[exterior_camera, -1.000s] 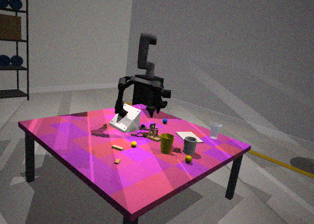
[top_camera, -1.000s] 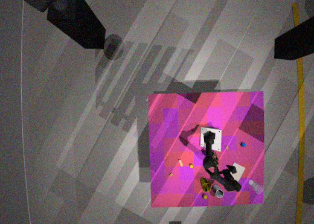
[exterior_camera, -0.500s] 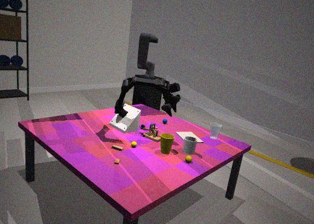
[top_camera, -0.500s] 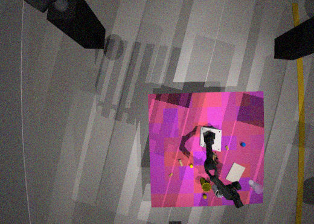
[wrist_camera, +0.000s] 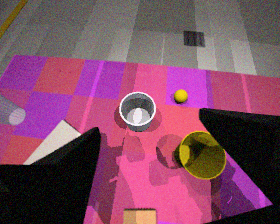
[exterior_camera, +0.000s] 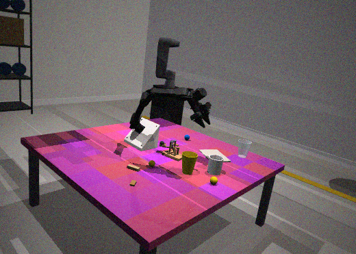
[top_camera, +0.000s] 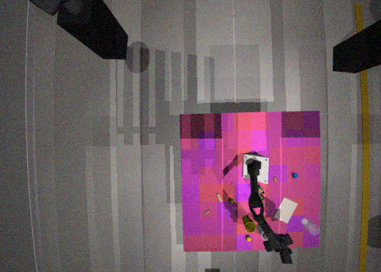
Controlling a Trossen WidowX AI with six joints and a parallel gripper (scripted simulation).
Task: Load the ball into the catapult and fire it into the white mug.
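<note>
My gripper tip is 33 cm past the black ball, 6 cm to the left of it and 22 cm above it. Round my gripper tip: yellow cup: 12 cm to the right, 25 cm below; white mug: 8 cm ahead, 4 cm to the left, 25 cm below; wooden catapult: 26 cm behind, 2 cm to the right, 23 cm below.
</note>
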